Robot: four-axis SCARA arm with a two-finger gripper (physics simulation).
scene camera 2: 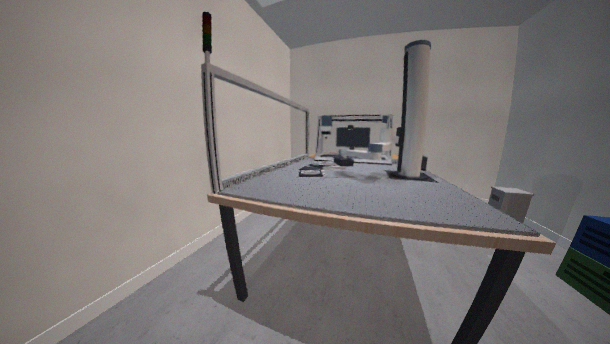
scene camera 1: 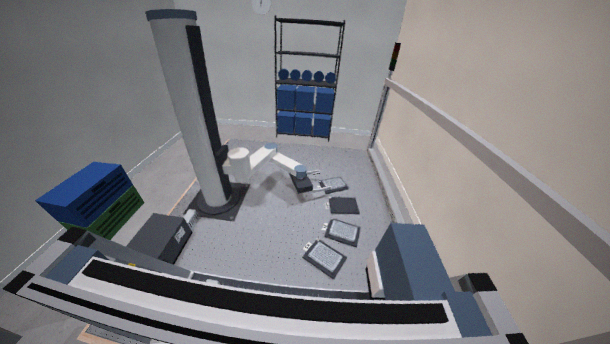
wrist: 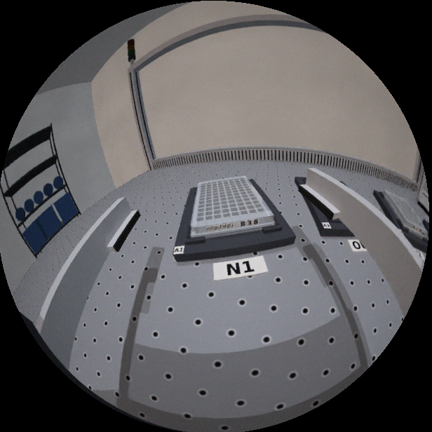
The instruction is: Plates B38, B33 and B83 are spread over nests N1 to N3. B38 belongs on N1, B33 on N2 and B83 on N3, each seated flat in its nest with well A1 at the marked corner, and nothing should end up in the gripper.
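Seen in the pictures: gripper, fingertip midpoint: (scene camera 2: 320, 166) (scene camera 1: 324, 178); arm's base at its link origin: (scene camera 2: 408, 177) (scene camera 1: 219, 199).
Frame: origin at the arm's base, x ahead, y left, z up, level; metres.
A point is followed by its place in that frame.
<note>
Plate B38 (scene camera 1: 335, 183) @[x 0.691, y 0.204, z 0.038 m] (wrist: 230, 200) lies in nest N1 (scene camera 1: 338, 191) @[x 0.711, y 0.158, z 0.012 m] (wrist: 235, 249), looks flat, and has its B38 label on the near side. The nest's A1 mark is at its near left corner; the plate's own well A1 cannot be made out. My gripper (scene camera 1: 324, 181) @[x 0.616, y 0.193, z 0.076 m] (wrist: 216, 188) is open and empty, low over the table, with its fingers pointing toward N1 and spread wider than the plate. A second plate (scene camera 1: 343, 231) @[x 0.711, y -0.160, z 0.037 m] (wrist: 406, 206) is in N2 (scene camera 1: 341, 241) @[x 0.701, y -0.208, z 0.022 m]. A third plate (scene camera 1: 325, 256) @[x 0.621, y -0.300, z 0.034 m] is in N3 (scene camera 1: 318, 267) @[x 0.592, y -0.349, z 0.023 m]. Their labels cannot be read.
The dark OUT nest (scene camera 1: 344, 205) @[x 0.735, y 0.030, z 0.025 m] (wrist: 312, 212) lies between N1 and N2, partly behind the right finger in the wrist view; no plate shows on it. The arm's column (scene camera 1: 187, 110) @[x 0.023, y -0.071, z 0.565 m] (scene camera 2: 416, 110) @[x 0.010, y 0.074, z 0.457 m] stands across the table. A blue-grey block (scene camera 1: 410, 260) @[x 0.714, y -0.551, z 0.501 m] stands beyond N3.
</note>
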